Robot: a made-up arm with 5 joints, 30 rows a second.
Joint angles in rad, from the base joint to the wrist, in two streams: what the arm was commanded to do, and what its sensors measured. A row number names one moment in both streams.
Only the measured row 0 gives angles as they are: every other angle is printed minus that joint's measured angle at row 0.
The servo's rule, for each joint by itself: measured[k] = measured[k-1] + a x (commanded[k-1-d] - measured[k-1]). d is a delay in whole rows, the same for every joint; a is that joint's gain. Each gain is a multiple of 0.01, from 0.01 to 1. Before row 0 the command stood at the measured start. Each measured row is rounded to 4 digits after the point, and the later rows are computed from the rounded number. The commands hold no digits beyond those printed.
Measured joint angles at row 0:
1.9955, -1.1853, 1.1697, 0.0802, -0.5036
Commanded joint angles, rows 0 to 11:
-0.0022, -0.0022, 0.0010, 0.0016, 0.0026
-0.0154, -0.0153, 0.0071, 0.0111, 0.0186
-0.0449, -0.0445, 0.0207, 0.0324, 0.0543
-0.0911, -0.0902, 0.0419, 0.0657, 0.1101
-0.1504, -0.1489, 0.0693, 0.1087, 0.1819
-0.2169, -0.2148, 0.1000, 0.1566, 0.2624
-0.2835, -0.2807, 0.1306, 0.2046, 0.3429
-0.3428, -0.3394, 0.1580, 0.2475, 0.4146
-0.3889, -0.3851, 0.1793, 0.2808, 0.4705
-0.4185, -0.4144, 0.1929, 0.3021, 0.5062
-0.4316, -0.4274, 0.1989, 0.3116, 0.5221
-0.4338, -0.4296, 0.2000, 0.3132, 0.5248
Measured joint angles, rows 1 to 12:
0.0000, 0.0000, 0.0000, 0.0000, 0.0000
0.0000, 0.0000, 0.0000, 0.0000, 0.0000
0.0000, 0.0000, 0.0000, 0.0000, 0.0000
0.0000, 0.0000, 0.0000, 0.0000, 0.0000
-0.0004, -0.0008, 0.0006, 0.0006, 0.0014
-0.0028, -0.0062, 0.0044, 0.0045, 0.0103
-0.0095, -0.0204, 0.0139, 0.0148, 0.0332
-0.0226, -0.0462, 0.0301, 0.0336, 0.0732
-0.0430, -0.0842, 0.0528, 0.0614, 0.1297
-0.0708, -0.1325, 0.0802, 0.0966, 0.1987
-0.1048, -0.1873, 0.1094, 0.1366, 0.2737
-0.1429, -0.2436, 0.1376, 0.1776, 0.3470
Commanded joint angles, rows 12 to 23:
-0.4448, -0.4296, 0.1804, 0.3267, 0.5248
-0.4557, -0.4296, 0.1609, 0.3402, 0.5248
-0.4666, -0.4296, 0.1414, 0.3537, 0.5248
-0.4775, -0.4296, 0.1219, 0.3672, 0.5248
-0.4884, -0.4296, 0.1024, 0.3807, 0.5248
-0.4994, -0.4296, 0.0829, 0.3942, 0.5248
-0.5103, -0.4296, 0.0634, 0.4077, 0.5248
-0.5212, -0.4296, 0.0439, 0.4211, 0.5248
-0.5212, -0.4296, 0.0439, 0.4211, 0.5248
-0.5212, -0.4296, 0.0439, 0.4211, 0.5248
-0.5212, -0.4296, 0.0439, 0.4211, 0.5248
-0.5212, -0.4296, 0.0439, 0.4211, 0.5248
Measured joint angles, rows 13 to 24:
-0.1823, -0.2960, 0.1618, 0.2158, 0.4112
-0.2201, -0.3398, 0.1798, 0.2477, 0.4606
-0.2539, -0.3722, 0.1909, 0.2713, 0.4926
-0.2827, -0.3934, 0.1962, 0.2868, 0.5093
-0.3086, -0.4068, 0.1870, 0.3016, 0.5174
-0.3321, -0.4152, 0.1719, 0.3159, 0.5212
-0.3536, -0.4205, 0.1542, 0.3299, 0.5231
-0.3734, -0.4239, 0.1355, 0.3437, 0.5240
-0.3918, -0.4260, 0.1163, 0.3574, 0.5244
-0.4090, -0.4273, 0.0969, 0.3710, 0.5246
-0.4252, -0.4282, 0.0775, 0.3846, 0.5247
-0.4406, -0.4287, 0.0580, 0.3981, 0.5248

